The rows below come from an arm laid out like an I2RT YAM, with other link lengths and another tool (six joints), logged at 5 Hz.
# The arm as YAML. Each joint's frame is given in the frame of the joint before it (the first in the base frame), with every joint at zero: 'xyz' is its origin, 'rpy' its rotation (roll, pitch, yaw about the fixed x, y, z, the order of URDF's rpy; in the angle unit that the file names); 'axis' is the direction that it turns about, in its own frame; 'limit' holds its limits. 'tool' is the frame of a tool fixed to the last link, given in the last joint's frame.
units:
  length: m
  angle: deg
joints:
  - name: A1
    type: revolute
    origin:
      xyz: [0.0, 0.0, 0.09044]
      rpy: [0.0, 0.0, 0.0]
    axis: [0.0, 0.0, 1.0]
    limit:
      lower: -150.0
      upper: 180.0
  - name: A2
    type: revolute
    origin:
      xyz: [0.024, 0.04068, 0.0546]
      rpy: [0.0, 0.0, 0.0]
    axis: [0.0, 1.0, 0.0]
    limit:
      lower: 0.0
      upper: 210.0
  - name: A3
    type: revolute
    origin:
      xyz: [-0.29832, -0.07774, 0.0]
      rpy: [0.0, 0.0, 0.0]
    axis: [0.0, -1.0, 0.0]
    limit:
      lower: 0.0
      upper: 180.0
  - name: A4
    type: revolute
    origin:
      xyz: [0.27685, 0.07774, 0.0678]
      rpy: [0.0, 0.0, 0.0]
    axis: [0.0, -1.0, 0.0]
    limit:
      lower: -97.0
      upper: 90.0
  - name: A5
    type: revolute
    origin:
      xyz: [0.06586, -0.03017, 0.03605]
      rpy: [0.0, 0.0, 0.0]
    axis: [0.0, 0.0, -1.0]
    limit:
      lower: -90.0
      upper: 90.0
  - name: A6
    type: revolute
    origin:
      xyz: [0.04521, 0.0, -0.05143]
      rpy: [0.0, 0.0, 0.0]
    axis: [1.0, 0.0, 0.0]
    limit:
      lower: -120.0
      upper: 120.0
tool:
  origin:
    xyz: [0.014, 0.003, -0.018]
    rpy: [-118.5, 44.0, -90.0]
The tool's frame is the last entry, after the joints.
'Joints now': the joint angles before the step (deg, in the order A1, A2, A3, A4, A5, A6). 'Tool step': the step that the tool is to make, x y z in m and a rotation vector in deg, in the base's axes. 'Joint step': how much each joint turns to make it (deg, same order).
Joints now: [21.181, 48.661, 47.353, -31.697, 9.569, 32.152]
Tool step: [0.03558, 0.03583, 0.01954, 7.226, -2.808, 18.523]
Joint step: [0.634, 9.182, 5.351, 9.168, -18.317, -4.104]
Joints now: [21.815, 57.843, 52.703, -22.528, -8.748, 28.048]
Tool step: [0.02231, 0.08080, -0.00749, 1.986, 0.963, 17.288]
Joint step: [11.642, 13.514, 5.750, 7.690, -6.022, -0.693]
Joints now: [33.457, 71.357, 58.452, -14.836, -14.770, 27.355]
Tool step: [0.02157, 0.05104, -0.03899, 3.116, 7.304, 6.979]
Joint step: [3.893, 11.862, 1.619, 7.506, -5.996, 4.627]
